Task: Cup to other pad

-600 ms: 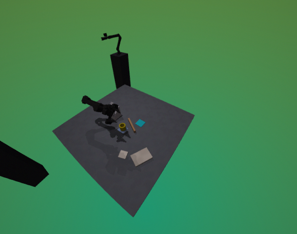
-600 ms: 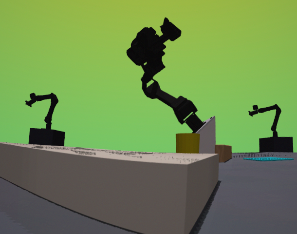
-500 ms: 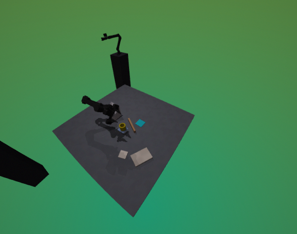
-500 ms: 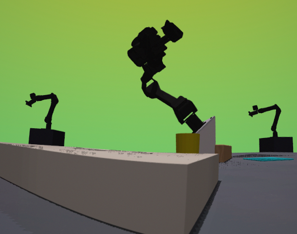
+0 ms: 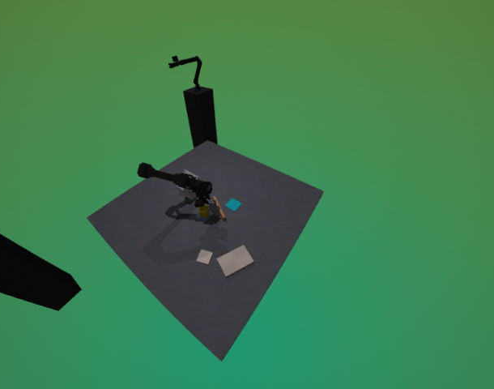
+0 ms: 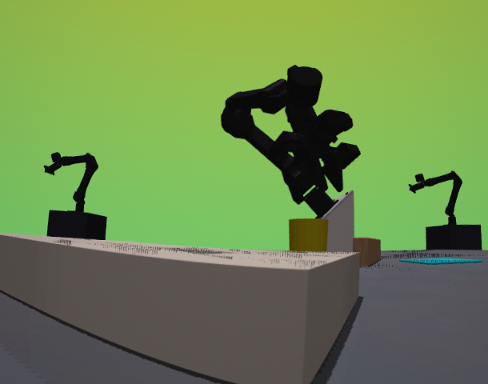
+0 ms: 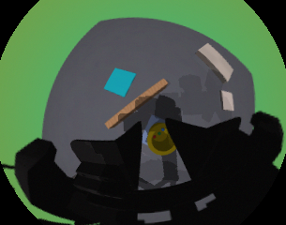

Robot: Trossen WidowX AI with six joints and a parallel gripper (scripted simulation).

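Now: gripper tip 30 mm past the yellow cup, 40 mm to the left of it and 90 mm above it. Also, from my gripper tip: pale blue pad: 30 mm behind, 40 mm to the right, 130 mm below; then cyan pad: 90 mm ahead, 150 mm to the left, 130 mm below; then wooden bar: 30 mm ahead, 50 mm to the left, 110 mm below.
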